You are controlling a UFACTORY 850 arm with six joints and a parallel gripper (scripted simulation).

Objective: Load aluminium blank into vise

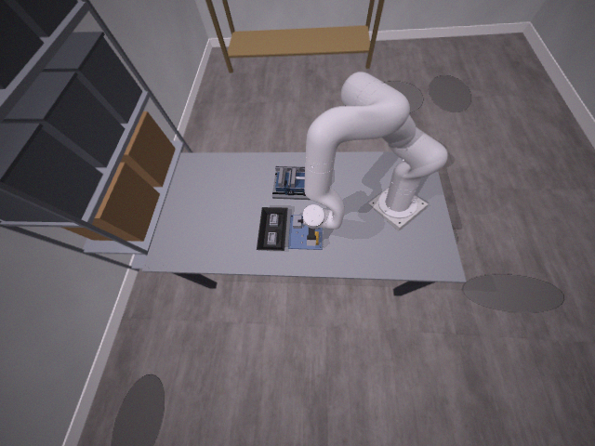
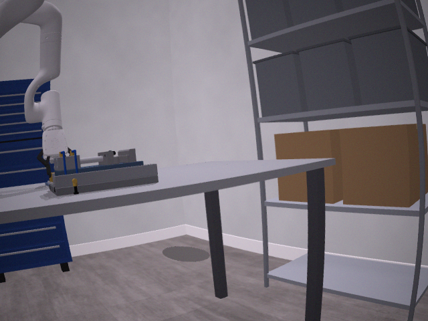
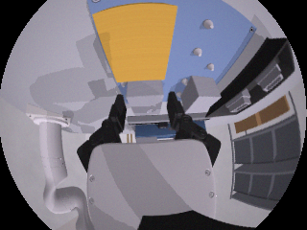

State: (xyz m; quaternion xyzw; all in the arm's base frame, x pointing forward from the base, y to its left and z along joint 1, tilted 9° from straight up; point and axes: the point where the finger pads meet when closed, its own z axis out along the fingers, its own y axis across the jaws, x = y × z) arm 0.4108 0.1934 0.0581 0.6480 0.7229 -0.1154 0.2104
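My hand is 1 cm past the brass blank, 8 cm to the right of it and 2 cm above it.
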